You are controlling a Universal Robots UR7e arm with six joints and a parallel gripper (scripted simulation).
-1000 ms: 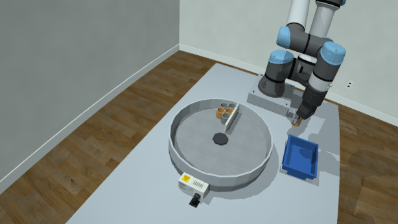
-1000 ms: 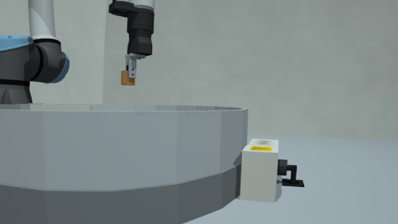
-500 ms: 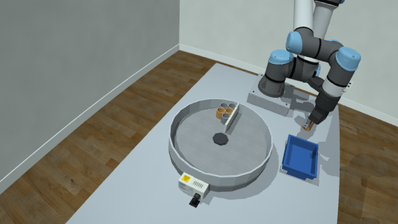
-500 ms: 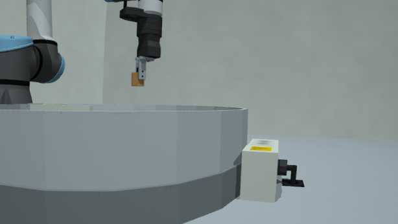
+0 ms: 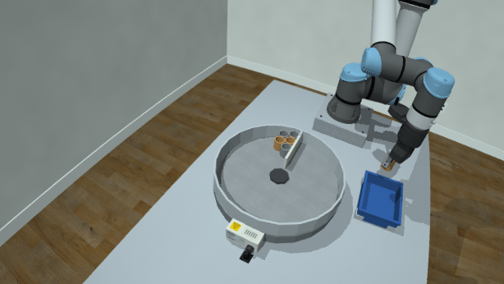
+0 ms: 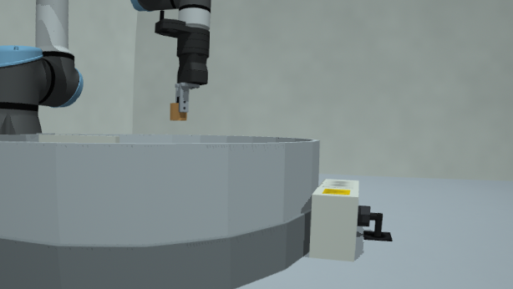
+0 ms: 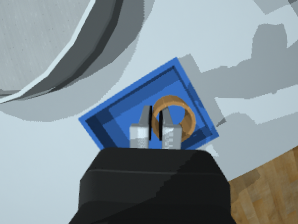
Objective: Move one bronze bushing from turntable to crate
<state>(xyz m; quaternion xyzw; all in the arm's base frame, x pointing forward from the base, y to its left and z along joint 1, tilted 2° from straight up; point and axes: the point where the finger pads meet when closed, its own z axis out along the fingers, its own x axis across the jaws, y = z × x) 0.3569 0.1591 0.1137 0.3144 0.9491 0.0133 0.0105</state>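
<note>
Now: hand 140 mm above the blue crate, 40 mm short of it and 30 mm to the right of it. From my hand the other things lie so: round grey turntable (330 mm to the right, 120 mm below, 90 mm ahead).
</note>
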